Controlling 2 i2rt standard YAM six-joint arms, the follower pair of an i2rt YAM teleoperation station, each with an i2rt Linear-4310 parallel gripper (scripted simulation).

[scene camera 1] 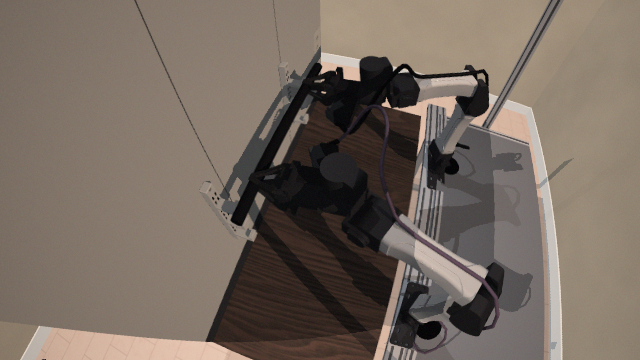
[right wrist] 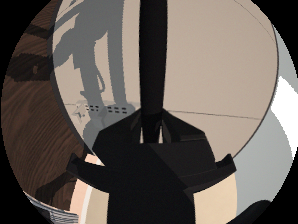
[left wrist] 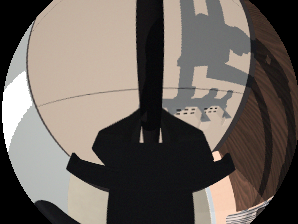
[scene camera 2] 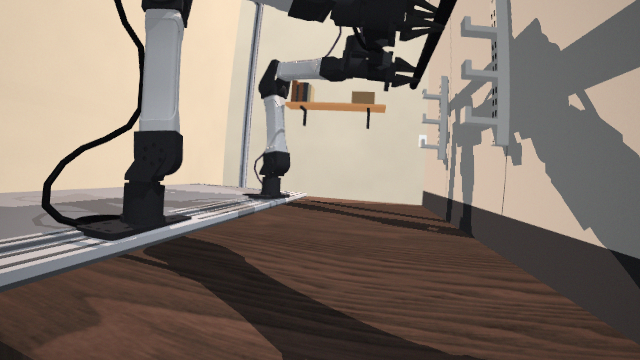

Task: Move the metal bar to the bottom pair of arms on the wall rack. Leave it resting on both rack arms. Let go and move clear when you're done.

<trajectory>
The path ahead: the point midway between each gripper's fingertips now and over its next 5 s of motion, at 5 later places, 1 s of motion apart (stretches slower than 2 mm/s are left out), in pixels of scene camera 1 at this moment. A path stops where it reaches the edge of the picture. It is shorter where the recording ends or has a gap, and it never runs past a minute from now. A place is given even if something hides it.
My left gripper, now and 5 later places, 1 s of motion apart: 251,180; 264,183; 285,188; 308,195; 332,201; 347,206
My right gripper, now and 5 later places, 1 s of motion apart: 303,85; 303,86; 318,86; 336,90; 355,93; 372,98
</trajectory>
